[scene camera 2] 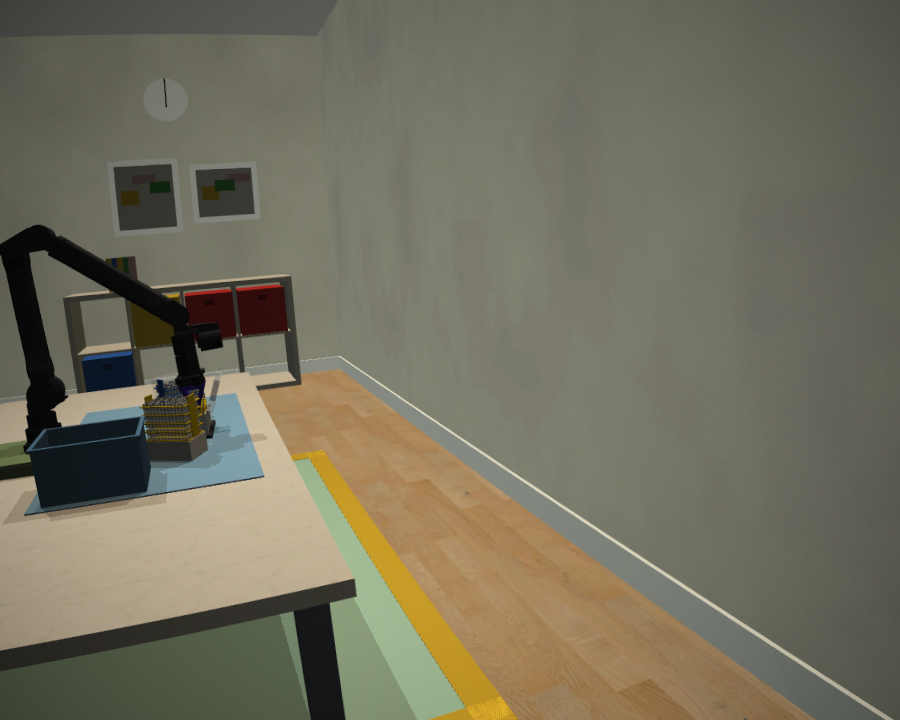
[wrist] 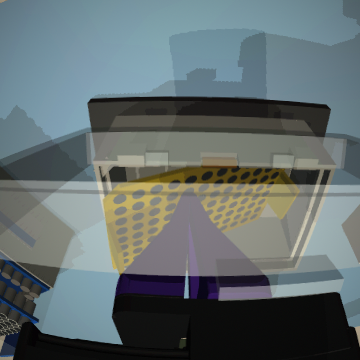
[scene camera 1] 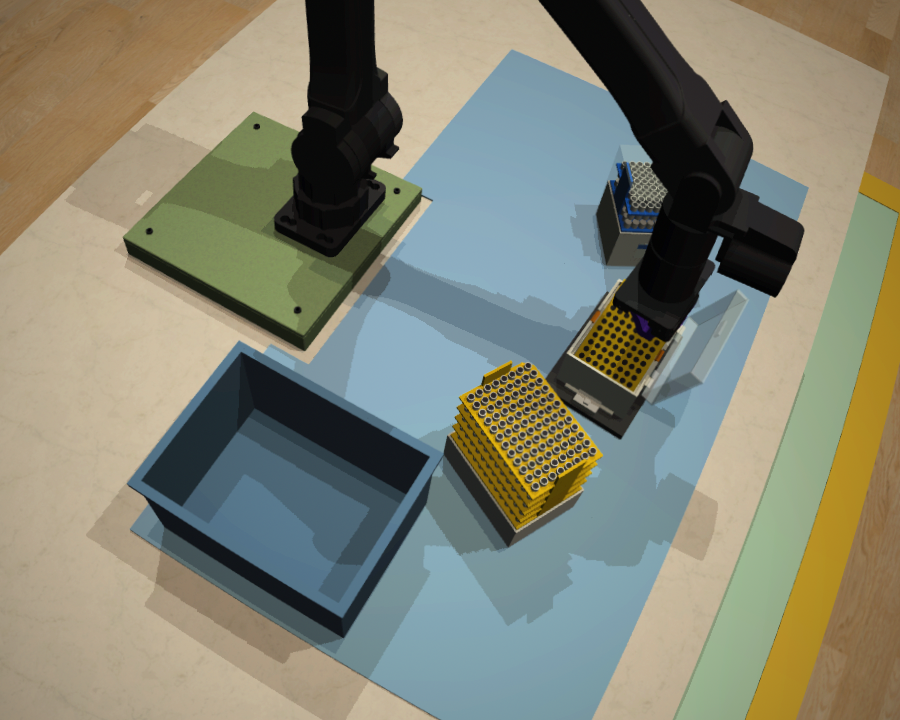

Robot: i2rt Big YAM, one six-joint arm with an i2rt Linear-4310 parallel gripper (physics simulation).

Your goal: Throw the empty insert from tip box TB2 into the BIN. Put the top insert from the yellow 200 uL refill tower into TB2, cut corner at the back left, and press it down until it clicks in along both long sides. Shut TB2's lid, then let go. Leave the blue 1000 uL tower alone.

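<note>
Tip box TB2 (scene camera 1: 599,403) (wrist: 207,107) stands open on the blue mat, with its clear lid (scene camera 1: 720,335) raised at the right. The empty yellow insert (scene camera 1: 617,347) (wrist: 143,211) lies inside it, tilted in the wrist view. My gripper (scene camera 1: 649,326) (scene camera 2: 190,386) (wrist: 187,200) is shut, its purple fingers pressed together with nothing between them, low over the insert's back edge. The wrist camera looks through the clear lid. The yellow 200 uL tower (scene camera 1: 526,437) (scene camera 2: 175,419) stands in front of TB2. The blue BIN (scene camera 1: 169,446) (scene camera 2: 115,457) is at the front left and holds nothing.
The blue 1000 uL tower (scene camera 1: 635,207) (wrist: 14,296) stands close behind TB2, beside my arm. The arm's green base plate (scene camera 1: 212,236) is at the back left. The table edge runs along the right of the mat.
</note>
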